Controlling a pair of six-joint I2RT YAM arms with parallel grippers.
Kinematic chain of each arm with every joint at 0, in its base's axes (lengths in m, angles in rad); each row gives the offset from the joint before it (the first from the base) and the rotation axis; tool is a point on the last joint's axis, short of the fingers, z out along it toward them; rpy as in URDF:
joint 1: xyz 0 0 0.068 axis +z
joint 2: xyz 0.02 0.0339 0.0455 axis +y
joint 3: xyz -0.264 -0.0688 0 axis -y
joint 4: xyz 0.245 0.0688 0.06 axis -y
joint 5: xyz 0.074 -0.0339 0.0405 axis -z
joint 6: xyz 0.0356 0 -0.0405 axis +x
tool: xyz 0 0 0 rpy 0 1.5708 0
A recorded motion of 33 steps. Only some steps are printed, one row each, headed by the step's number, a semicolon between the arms.
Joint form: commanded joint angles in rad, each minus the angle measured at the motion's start. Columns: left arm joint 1, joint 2, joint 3, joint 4, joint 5, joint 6; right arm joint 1, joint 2, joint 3, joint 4, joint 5, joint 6.
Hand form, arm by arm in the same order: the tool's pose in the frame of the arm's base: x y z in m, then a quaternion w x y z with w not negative. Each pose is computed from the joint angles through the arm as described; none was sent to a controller.
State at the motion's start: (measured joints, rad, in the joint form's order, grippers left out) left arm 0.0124 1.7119 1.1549 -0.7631 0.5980 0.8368; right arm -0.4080 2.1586 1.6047 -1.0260 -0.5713 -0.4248
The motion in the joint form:
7: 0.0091 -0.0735 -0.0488 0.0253 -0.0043 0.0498; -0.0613 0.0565 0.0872 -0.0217 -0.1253 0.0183
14: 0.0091 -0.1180 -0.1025 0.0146 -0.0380 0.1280; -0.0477 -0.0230 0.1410 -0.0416 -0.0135 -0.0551
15: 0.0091 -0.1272 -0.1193 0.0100 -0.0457 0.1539; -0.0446 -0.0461 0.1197 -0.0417 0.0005 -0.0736
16: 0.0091 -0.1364 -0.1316 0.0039 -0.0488 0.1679; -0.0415 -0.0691 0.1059 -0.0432 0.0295 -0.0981
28: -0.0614 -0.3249 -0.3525 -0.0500 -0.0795 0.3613; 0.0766 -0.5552 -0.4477 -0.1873 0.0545 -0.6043
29: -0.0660 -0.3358 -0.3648 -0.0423 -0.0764 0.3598; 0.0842 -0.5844 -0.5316 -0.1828 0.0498 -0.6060
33: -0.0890 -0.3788 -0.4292 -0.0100 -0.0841 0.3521; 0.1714 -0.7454 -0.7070 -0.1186 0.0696 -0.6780
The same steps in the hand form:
7: 0.3104 -0.0132 0.2054 0.25557 0.43611 0.84003 -0.19708; 0.3856 -0.1699 0.1528 0.14468 0.02953 0.93949 0.30912
14: 0.2962 -0.0125 0.2025 0.24800 0.46682 0.83013 -0.17736; 0.3880 -0.1683 0.1959 0.17816 -0.02789 0.95575 0.23242
15: 0.2920 -0.0124 0.2002 0.24366 0.47647 0.82666 -0.17388; 0.3839 -0.1653 0.1993 0.17769 -0.03811 0.95734 0.22465
16: 0.2884 -0.0124 0.1992 0.24045 0.48145 0.82487 -0.17315; 0.3804 -0.1631 0.2042 0.17703 -0.05168 0.96047 0.20854
28: 0.2261 -0.0288 0.1845 0.20893 0.58028 0.76881 -0.16898; 0.2574 -0.0700 0.2212 0.12717 -0.31947 0.91155 0.22548
29: 0.2237 -0.0298 0.1838 0.21170 0.58185 0.76682 -0.16919; 0.2427 -0.0627 0.2086 0.10885 -0.31686 0.91046 0.24249
33: 0.2112 -0.0338 0.1764 0.21159 0.58883 0.76212 -0.16635; 0.2100 -0.0330 0.2009 0.12003 -0.39609 0.88303 0.22126

